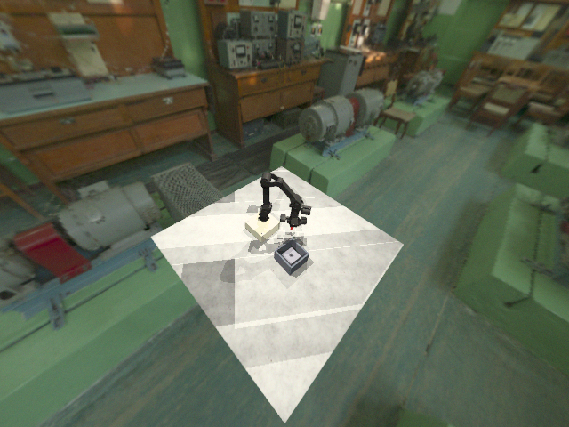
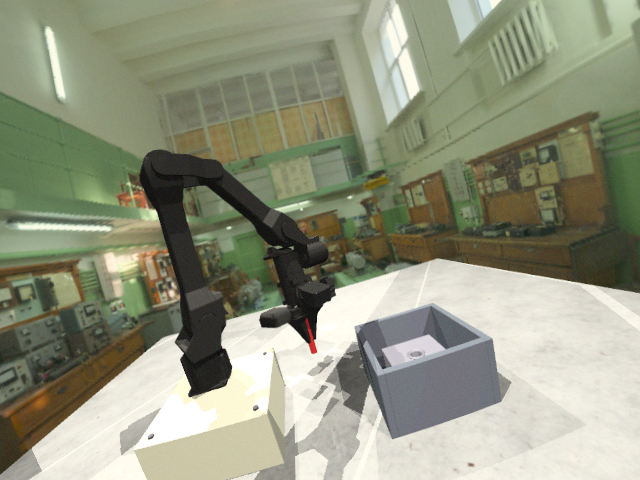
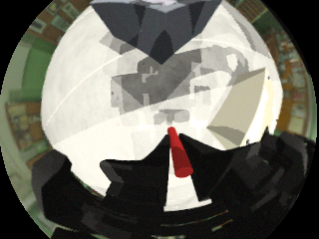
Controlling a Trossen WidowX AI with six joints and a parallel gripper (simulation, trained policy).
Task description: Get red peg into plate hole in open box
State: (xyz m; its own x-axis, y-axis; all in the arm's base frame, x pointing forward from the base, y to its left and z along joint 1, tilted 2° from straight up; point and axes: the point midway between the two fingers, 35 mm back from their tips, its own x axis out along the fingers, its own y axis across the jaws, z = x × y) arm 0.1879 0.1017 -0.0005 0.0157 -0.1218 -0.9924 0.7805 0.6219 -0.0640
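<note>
Now: gripper tip 15 cm short of the plate, 18 cm to the left of it and 1 cm above it. The rest, counted from my gripper tip: red peg: 1 cm above; then grey box: 15 cm ahead, 18 cm to the right, 3 cm below.
</note>
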